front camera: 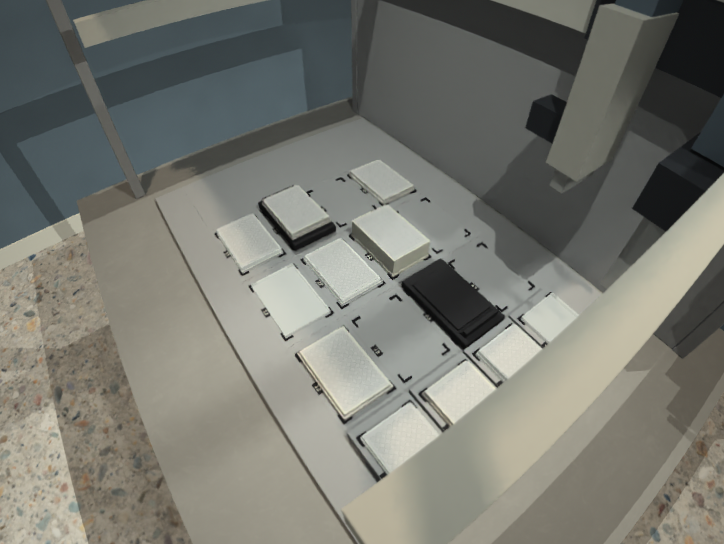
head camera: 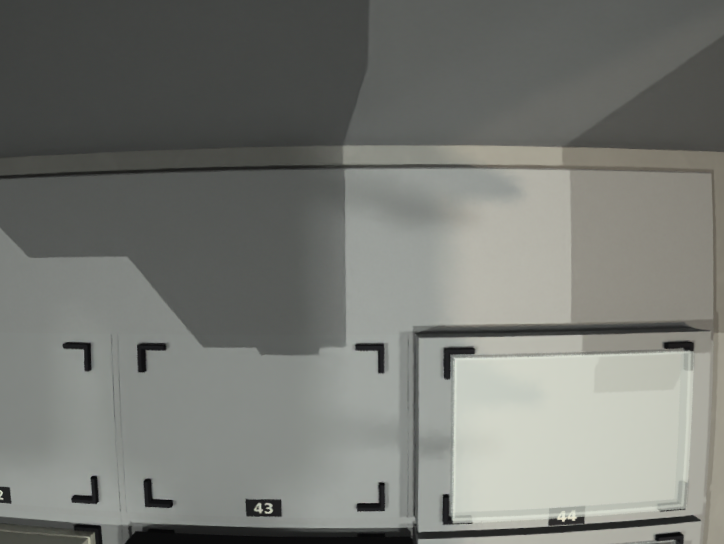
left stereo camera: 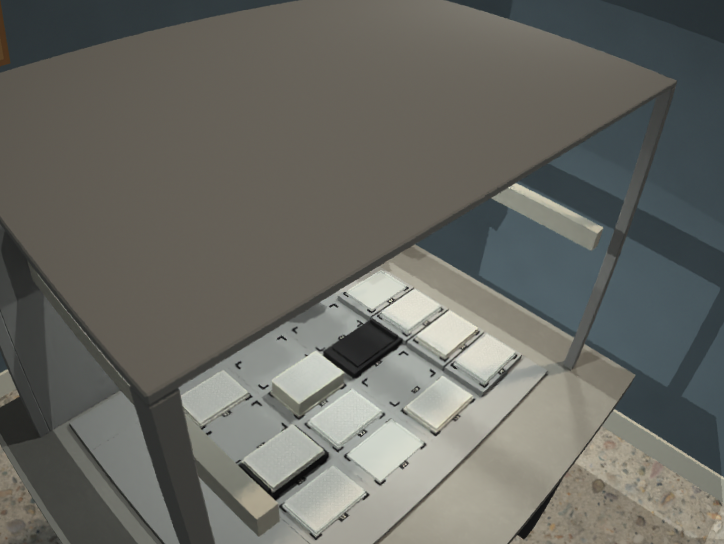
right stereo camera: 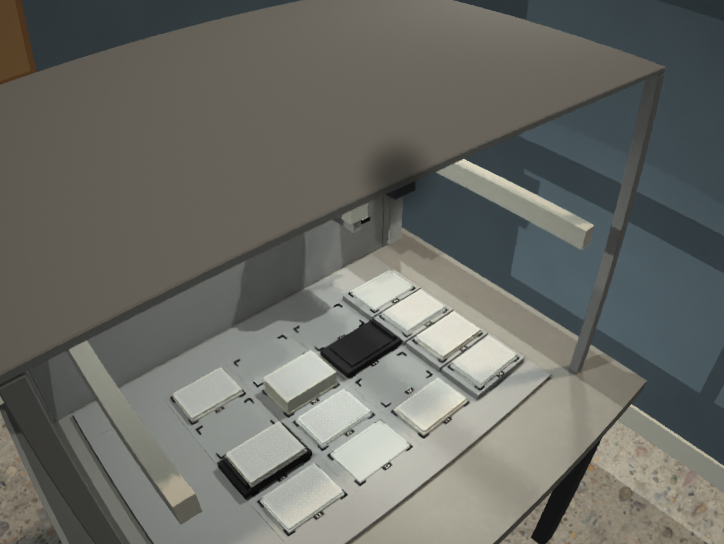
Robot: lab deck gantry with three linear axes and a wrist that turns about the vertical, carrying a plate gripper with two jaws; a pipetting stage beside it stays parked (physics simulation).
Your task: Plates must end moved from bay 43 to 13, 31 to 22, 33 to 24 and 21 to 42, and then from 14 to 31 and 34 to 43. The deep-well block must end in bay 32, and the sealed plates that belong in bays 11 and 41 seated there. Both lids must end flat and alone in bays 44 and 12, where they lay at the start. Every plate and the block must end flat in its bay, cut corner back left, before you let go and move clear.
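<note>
A pale plate sits on the black nest in bay 21. Plates lie in bay 22, bay 13, bay 24, bay 14 and bay 34. The deep-well block stands in bay 32. Plates in bay 11 and bay 41 look flat. A clear lid lies alone in bay 12, another lid in bay 44. Bays 43, 42, 31 and 23 hold no plate. My gripper's jaws do not show in any view.
A bare black nest stands in bay 33. A pale vertical column hangs near the back wall. A pale beam crosses the near right of the front view. A roof panel covers the deck.
</note>
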